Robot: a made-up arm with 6 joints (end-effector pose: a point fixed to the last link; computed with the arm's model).
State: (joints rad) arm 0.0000 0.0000 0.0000 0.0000 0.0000 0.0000
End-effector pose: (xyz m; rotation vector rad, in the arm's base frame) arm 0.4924 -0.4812 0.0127 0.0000 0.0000 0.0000
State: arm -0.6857 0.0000 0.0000 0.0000 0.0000 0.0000
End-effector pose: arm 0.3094 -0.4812 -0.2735 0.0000 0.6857 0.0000
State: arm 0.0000 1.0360 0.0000 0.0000 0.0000 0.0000
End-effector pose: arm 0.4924 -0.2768 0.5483 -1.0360 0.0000 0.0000
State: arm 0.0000 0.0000 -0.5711 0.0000 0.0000 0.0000
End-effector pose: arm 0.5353 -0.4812 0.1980 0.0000 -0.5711 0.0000
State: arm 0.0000 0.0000 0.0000 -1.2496 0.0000 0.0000
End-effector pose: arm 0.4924 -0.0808 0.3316 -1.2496 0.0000 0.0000
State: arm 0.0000 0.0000 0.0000 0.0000 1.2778 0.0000
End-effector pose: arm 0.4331 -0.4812 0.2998 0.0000 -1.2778 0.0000
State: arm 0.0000 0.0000 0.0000 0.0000 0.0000 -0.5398
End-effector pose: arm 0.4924 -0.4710 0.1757 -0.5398 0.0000 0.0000
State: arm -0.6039 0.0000 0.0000 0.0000 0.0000 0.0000
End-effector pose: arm 0.3410 -0.4812 -0.2469 0.0000 0.6039 0.0000
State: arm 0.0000 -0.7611 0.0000 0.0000 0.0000 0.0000
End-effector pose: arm 0.4924 -0.2623 -0.3575 0.7611 0.0000 0.0000
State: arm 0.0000 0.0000 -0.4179 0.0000 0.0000 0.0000
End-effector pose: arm 0.5343 -0.4812 0.1463 0.0000 -0.4179 0.0000
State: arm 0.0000 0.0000 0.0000 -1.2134 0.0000 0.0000
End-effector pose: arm 0.4924 -0.0967 0.3306 -1.2134 0.0000 0.0000
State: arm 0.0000 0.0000 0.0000 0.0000 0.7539 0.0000
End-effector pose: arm 0.5029 -0.4812 0.1933 0.0000 -0.7539 0.0000
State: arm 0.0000 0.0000 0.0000 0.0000 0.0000 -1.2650
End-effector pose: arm 0.4924 -0.3320 0.3425 -1.2650 0.0000 0.0000
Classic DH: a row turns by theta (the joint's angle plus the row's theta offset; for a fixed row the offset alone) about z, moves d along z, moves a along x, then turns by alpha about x. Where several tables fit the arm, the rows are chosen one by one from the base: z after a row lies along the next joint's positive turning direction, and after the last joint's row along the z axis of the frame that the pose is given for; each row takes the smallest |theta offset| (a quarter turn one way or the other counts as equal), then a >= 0, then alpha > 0; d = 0 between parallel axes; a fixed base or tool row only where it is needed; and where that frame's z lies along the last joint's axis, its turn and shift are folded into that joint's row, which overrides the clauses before.
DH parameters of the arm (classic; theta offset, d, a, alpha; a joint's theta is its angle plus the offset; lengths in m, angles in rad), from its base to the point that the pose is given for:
base (fixed): 0 0.1259 0 1.5708
joint 1: -1.5708 -0.0909 0.0247 1.5708
joint 2: 0 -0.1983 -0.0772 1.5708
joint 3: 0 -0.1508 0.2838 1.5708
joint 4: 0 0.0712 -0.2217 1.5708
joint 5: 0 0.1217 0.0405 -1.5708
joint 6: -1.5708 0.2229 0.2996 1.5708
tool (fixed): 1.5708 -0.0631 0 0

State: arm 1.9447 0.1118 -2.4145 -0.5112 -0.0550 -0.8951
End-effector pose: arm -0.0595 -0.1793 -0.0756 -0.7992 1.6035 1.2964
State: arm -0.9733 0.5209 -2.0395 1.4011 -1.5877 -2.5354
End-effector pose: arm 0.4597 0.1702 0.1224 -1.6241 -1.7111 1.4647
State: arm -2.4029 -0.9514 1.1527 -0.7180 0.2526 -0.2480
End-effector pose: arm -0.5915 0.0064 0.0512 1.1746 2.6203 0.3338
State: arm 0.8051 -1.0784 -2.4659 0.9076 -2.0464 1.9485
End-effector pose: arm 0.5321 -0.0341 0.3363 1.7104 -0.4075 1.8490
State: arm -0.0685 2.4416 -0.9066 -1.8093 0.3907 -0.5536
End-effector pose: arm 0.3012 0.0501 -0.3390 1.1990 0.9012 -0.4514
